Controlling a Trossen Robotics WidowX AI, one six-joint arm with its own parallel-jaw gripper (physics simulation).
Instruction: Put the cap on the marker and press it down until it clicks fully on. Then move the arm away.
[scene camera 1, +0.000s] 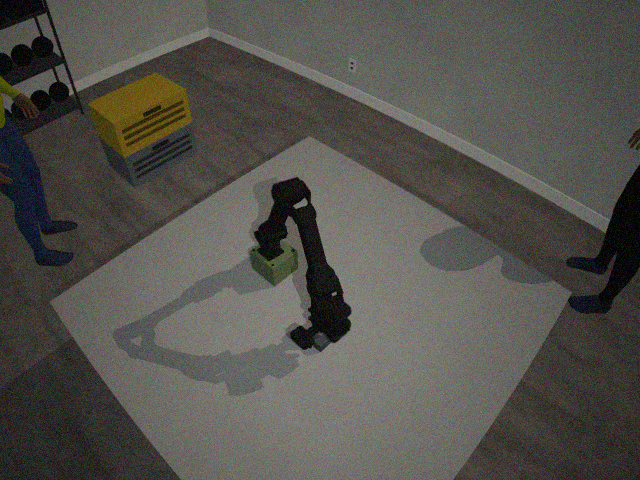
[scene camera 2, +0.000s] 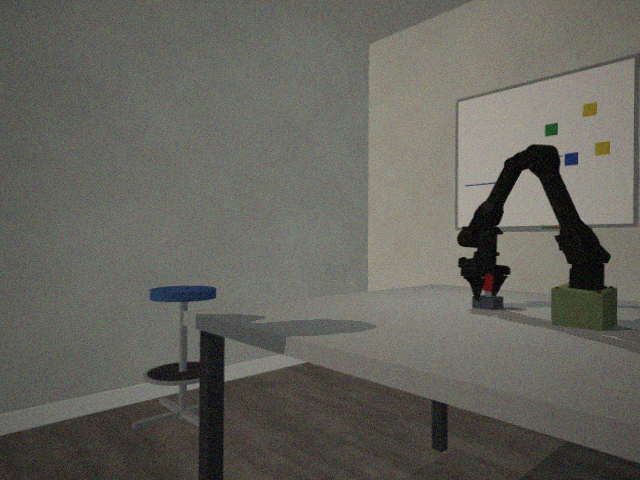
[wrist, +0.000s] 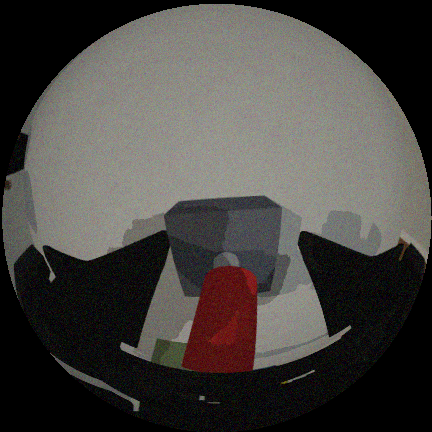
Labels:
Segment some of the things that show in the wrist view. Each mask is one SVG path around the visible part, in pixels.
My gripper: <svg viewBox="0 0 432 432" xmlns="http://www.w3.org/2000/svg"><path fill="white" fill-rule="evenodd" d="M13 263L18 301L46 349L76 370L100 379L123 394L138 400L138 411L133 411L131 401L70 374L99 398L131 415L172 428L200 432L242 431L277 424L302 415L341 393L361 377L392 342L413 305L424 273L424 258L411 242L399 261L403 243L369 256L311 232L300 231L297 244L315 288L328 336L334 335L348 325L351 328L326 347L284 364L241 372L201 372L154 363L119 347L120 343L124 342L137 348L170 246L166 230L160 230L91 260L82 260L48 245L42 245L46 260L55 275L51 282L48 279L50 269L43 255L32 243ZM180 397L181 393L220 396L220 401L195 402Z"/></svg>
A red cap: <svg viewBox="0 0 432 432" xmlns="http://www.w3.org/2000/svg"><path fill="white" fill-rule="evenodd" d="M251 271L239 266L226 265L212 268L205 274L181 362L182 367L201 372L241 372L253 370L256 339L257 282L255 275Z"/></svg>

